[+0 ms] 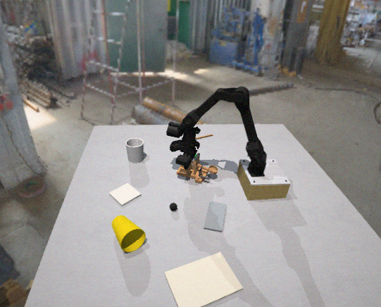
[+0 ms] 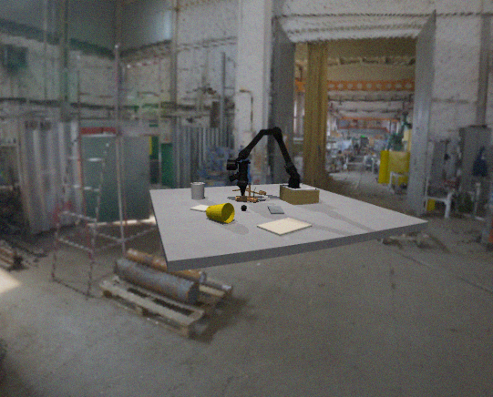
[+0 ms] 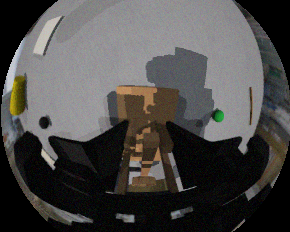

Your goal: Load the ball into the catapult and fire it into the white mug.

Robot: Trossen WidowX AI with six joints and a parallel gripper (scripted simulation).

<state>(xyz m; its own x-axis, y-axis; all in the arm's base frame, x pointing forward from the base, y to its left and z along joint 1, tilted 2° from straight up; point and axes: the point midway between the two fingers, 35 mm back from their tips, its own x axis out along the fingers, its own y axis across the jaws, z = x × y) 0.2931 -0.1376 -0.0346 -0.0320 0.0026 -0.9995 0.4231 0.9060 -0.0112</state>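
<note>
Now: gripper tip 90 mm short of the black ball, 250 mm to the right of it and 20 mm above it. Round my gripper tip: green dot: 50 mm behind, 130 mm to the right, 20 mm below; wooden catapult: 60 mm behind, 50 mm to the left, 20 mm above; white mug: 260 mm ahead, 130 mm to the right.
</note>
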